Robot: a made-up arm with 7 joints.
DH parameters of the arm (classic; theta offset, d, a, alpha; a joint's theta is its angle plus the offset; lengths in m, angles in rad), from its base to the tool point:
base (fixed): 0 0.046 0 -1.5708
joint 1: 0 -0.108 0.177 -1.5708
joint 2: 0 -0.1 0.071 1.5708
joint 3: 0 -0.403 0.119 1.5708
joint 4: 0.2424 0 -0.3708 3.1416
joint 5: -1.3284 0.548 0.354 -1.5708
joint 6: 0 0.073 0.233 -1.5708
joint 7: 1.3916 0 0.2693 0
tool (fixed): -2.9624 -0.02 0 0
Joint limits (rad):
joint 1: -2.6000..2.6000
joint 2: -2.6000..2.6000
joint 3: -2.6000..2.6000
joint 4: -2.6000..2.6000
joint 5: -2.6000..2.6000
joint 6: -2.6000..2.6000
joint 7: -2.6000..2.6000
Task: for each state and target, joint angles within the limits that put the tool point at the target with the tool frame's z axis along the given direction. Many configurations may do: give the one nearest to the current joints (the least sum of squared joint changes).
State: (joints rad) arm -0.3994 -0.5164 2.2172 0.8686 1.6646 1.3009 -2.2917
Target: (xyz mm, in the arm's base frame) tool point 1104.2 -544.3 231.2 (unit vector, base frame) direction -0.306 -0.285 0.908
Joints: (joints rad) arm -0.3849 -1.2341 1.4837 0.8978 2.3176 1.7376 -2.5533
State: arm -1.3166 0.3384 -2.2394 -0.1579 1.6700 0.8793 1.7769
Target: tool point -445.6 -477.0 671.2 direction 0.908 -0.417 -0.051
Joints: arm -1.3034 0.1876 -2.4726 -0.0216 1.0915 1.0089 1.3896
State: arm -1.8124 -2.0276 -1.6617 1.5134 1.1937 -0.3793 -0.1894
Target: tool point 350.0 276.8 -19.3 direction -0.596 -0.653 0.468
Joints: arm -1.8293 -2.3497 -1.0920 1.2079 1.0474 -0.0287 -0.5497
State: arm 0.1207 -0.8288 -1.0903 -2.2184 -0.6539 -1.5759 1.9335
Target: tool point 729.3 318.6 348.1 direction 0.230 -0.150 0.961
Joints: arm 0.4260 -1.0057 -1.6406 -1.7848 -0.2933 -1.4111 1.7441
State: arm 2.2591 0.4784 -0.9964 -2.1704 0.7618 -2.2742 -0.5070
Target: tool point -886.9 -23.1 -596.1 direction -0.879 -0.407 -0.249
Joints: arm 2.5466 -0.1179 -0.9937 -2.2473 0.5115 -2.5645 -0.4768
